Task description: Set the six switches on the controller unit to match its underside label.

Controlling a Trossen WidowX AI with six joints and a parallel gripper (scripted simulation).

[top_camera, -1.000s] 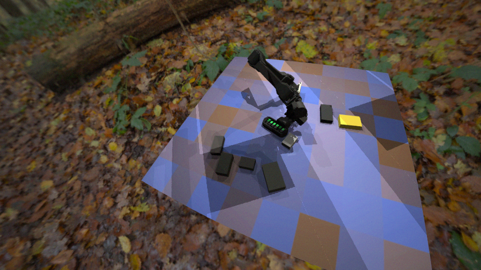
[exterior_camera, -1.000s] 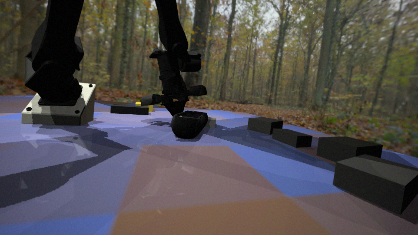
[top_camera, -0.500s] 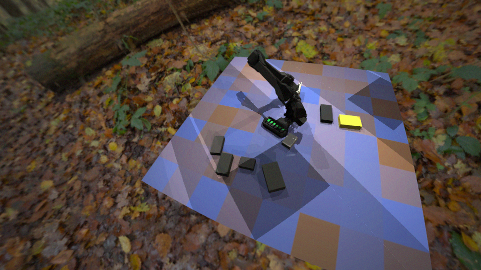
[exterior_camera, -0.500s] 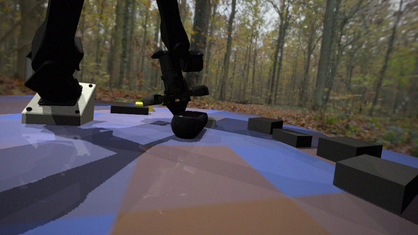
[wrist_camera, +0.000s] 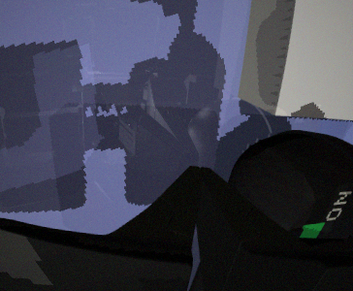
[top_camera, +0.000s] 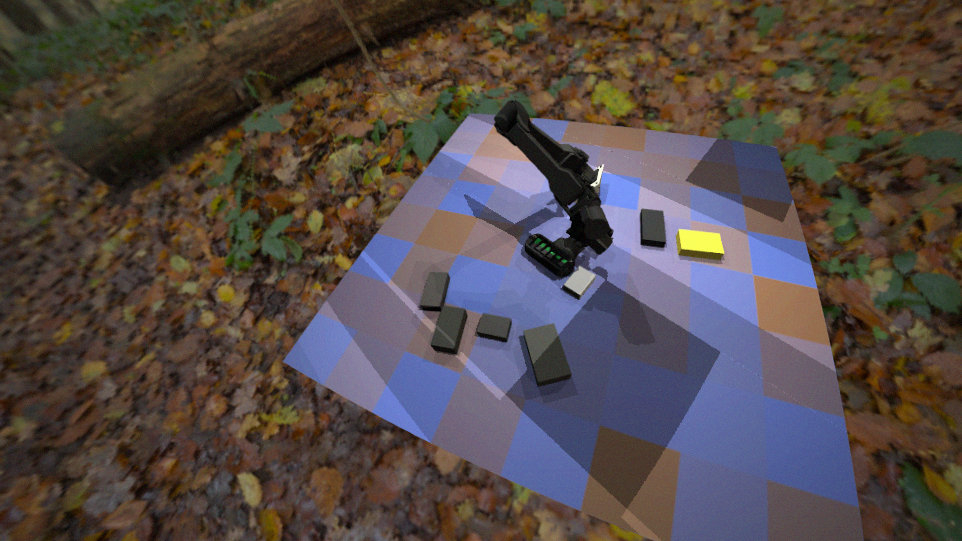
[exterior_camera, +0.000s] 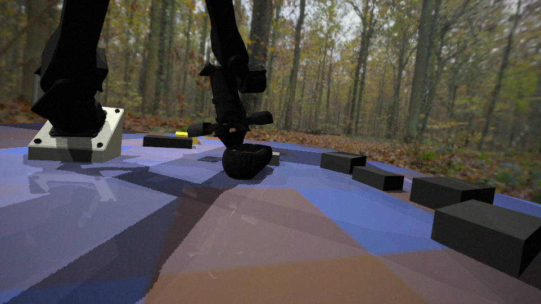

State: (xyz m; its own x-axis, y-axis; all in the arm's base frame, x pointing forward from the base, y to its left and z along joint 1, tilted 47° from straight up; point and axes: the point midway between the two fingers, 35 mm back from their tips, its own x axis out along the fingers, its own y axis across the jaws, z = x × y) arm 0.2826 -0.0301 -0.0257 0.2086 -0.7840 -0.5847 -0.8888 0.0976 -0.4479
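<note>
Right now the white block is 7 cm ahead of my gripper tip, 3 cm to the left of it and 1 cm above it. From my gripper tip the other things lie so: dark block: 17 cm behind, 21 cm to the left, 1 cm above; yellow block: 13 cm behind, 34 cm to the left, 1 cm above.
</note>
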